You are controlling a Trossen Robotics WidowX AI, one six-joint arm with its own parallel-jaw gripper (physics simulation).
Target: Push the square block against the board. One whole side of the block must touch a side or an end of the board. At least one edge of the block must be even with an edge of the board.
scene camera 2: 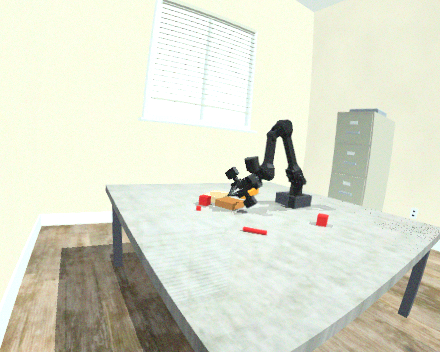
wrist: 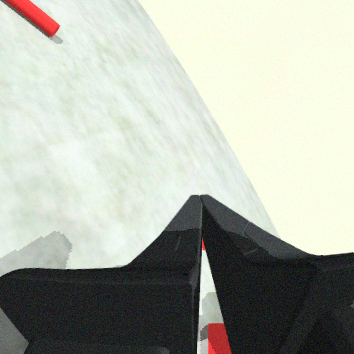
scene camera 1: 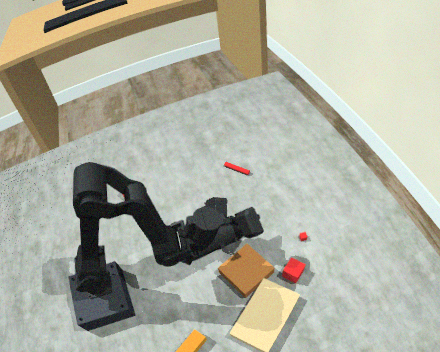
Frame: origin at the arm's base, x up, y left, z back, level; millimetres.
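Seen in the pictures: gripper, fingertip midpoint: (scene camera 2: 228,195) (wrist: 198,202) (scene camera 1: 259,216); arm's base at its link origin: (scene camera 2: 295,194) (scene camera 1: 98,284).
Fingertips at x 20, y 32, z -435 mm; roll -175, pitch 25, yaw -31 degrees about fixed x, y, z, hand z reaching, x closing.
Offsets run from my fingertips to a thing's top centre. "spot": to the spot under its first point.
The square block @[dx -47, dy -99, dz +74 mm] (scene camera 1: 245,267) (scene camera 2: 229,203) is orange-brown and lies flat on the table. The board @[dx -47, dy -228, dz +75 mm] (scene camera 1: 264,312) (scene camera 2: 218,195) is a flat cream rectangle beside it. The block is turned at an angle to the board; a board corner lies close to the block's near right side, and I cannot tell whether they touch. The two facing sides are not flush. My gripper (scene camera 2: 230,194) (wrist: 198,202) is shut and empty, low over or beside the block's far side, tilted. Its fingertips are hard to make out in scene camera 1. Block and board do not show in the wrist view.
A red cube @[dx -36, dy -148, dz -31 mm] (scene camera 1: 294,270) (scene camera 2: 204,200) stands beside the block and board, with a tiny red cube @[dx -60, dy -66, dz -99 mm] (scene camera 1: 303,236) (scene camera 2: 198,208) near it. A red rod @[dx -62, dy +224, dz -23 mm] (scene camera 1: 237,168) (scene camera 2: 255,231) (wrist: 37,19) lies farther off. An orange bar @[spot: dx -45, dy -232, dz +252 mm] (scene camera 1: 192,341) and another red cube @[dx -36, dy +254, dz +303 mm] (scene camera 2: 322,220) lie nearer the arm's base.
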